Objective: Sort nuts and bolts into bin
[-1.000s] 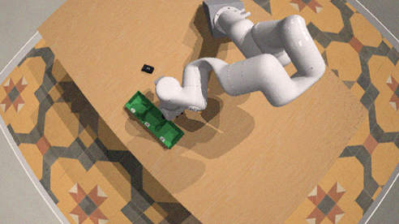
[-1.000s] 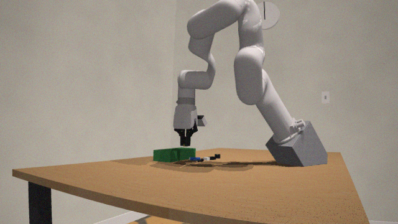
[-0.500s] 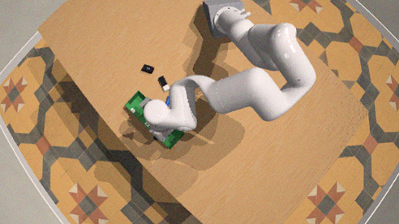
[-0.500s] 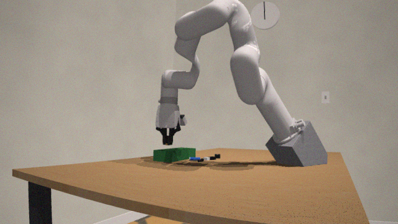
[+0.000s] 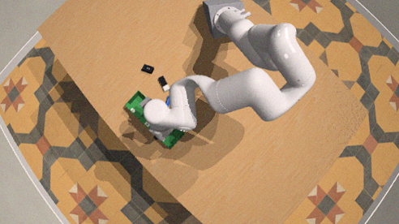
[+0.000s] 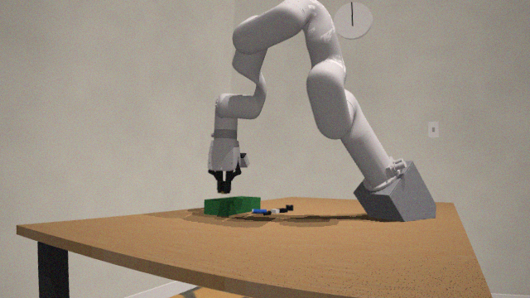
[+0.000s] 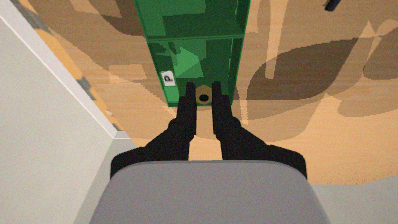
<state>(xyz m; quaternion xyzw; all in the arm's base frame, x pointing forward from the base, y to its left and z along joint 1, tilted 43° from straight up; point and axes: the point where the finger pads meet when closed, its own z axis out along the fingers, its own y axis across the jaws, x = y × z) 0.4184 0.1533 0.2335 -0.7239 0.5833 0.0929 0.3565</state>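
Right now my hand is 10 cm past the black bolt, 11 cm to the left of it and 8 cm above it. Round my hand: blue cylindrical battery 5 cm behind, 12 cm to the right, 8 cm below; then brass nut 2 cm below; then green bin 3 cm ahead, 8 cm to the right, 7 cm below.
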